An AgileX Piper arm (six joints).
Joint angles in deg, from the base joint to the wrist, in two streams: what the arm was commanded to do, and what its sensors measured. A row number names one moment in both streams.
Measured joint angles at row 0: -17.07, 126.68, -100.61, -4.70, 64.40, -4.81
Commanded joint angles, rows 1 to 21: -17.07, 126.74, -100.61, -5.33, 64.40, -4.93; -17.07, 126.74, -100.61, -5.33, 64.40, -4.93; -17.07, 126.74, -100.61, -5.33, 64.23, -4.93; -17.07, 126.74, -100.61, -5.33, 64.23, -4.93; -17.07, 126.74, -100.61, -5.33, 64.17, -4.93; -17.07, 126.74, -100.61, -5.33, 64.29, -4.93; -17.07, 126.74, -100.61, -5.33, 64.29, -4.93; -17.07, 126.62, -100.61, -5.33, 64.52, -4.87; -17.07, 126.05, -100.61, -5.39, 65.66, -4.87; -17.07, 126.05, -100.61, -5.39, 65.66, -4.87; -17.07, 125.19, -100.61, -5.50, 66.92, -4.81; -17.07, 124.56, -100.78, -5.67, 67.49, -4.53; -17.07, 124.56, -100.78, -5.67, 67.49, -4.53; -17.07, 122.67, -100.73, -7.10, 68.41, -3.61; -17.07, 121.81, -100.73, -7.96, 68.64, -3.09; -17.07, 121.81, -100.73, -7.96, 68.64, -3.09; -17.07, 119.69, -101.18, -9.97, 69.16, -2.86; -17.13, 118.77, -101.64, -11.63, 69.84, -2.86; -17.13, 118.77, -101.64, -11.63, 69.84, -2.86; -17.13, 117.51, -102.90, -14.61, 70.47, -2.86; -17.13, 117.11, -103.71, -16.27, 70.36, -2.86
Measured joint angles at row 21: -17.07, 118.20, -102.73, -13.01, 69.27, -3.21
